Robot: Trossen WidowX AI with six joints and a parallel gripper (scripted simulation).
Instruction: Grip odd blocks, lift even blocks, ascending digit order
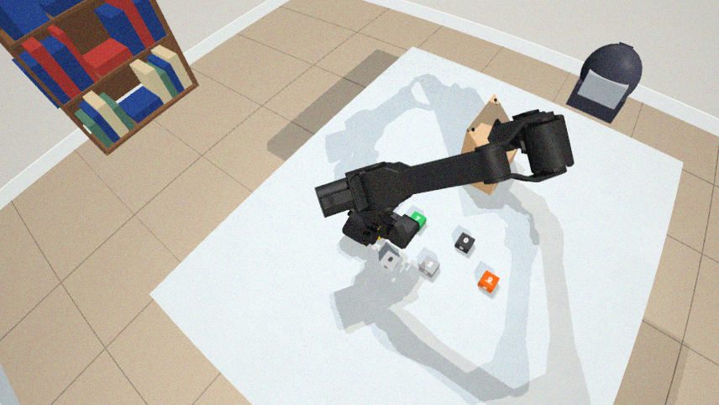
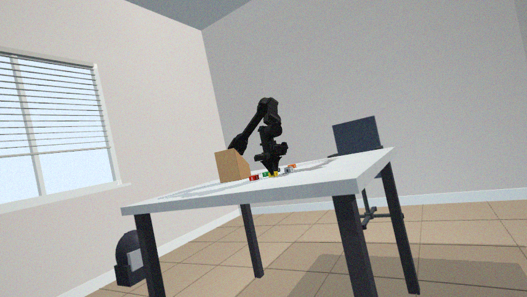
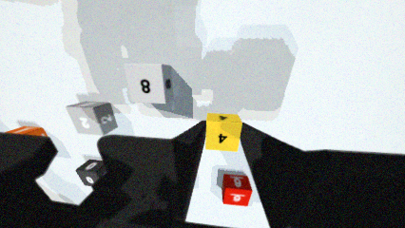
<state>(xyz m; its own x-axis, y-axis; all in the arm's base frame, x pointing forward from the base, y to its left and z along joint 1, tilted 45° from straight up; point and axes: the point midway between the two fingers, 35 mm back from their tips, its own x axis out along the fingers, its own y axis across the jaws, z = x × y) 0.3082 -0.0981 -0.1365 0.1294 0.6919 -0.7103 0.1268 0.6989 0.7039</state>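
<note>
My gripper tip is 100 mm past the red block and 10 mm to the left of it. Also, from my gripper tip: yellow block: 10 mm behind; white block: 60 mm to the left, 50 mm ahead; green block marked 7: 70 mm to the left, 70 mm behind.
</note>
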